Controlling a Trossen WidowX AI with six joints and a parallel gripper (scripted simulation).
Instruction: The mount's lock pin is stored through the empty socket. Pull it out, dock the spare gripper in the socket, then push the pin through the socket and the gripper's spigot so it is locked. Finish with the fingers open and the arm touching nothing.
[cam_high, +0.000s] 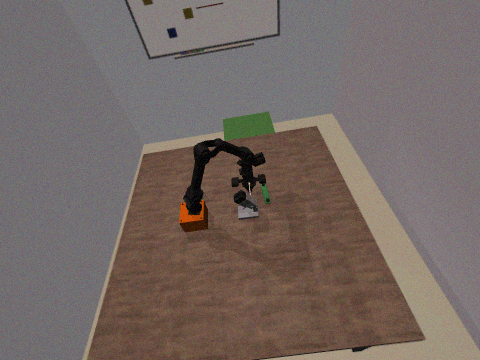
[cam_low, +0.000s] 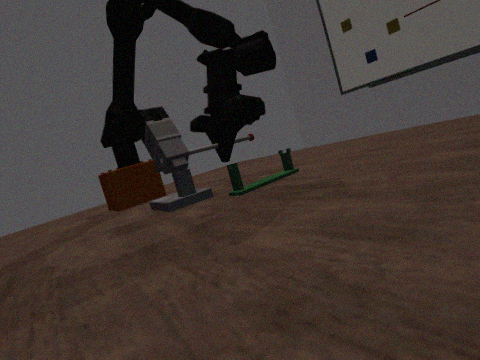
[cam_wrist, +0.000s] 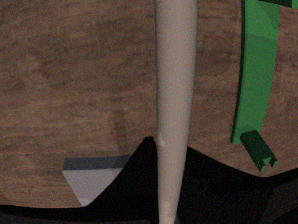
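The grey mount is 10 cm to the right of my gripper tip. Also, from my gripper tip: green rack: 8 cm ahead, 3 cm to the left, 3 cm below; spare gripper: 10 cm to the right, 7 cm above, 1 cm behind.
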